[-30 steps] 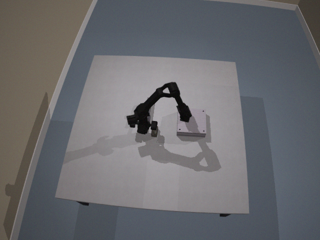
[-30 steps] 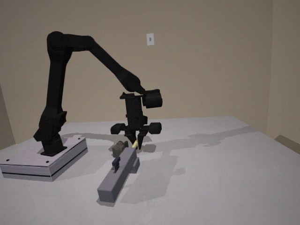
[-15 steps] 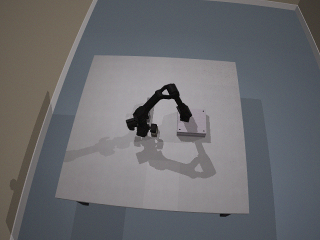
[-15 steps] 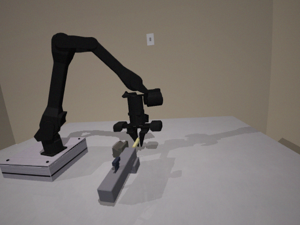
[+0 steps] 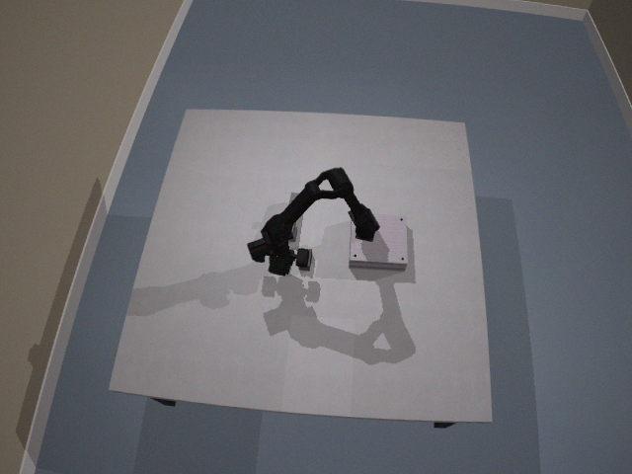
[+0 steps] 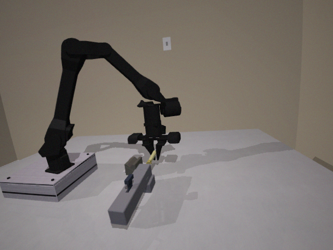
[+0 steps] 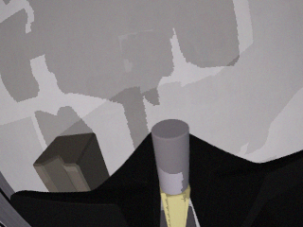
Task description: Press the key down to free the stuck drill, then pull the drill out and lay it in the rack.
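The rack lies 7 cm behind my gripper tip, 5 cm to the right of it and 1 cm below it. Round my gripper tip: dark blue drill 3 cm ahead, 23 cm to the right, 3 cm above; then grey housing block 3 cm ahead, 20 cm to the right, 1 cm above.
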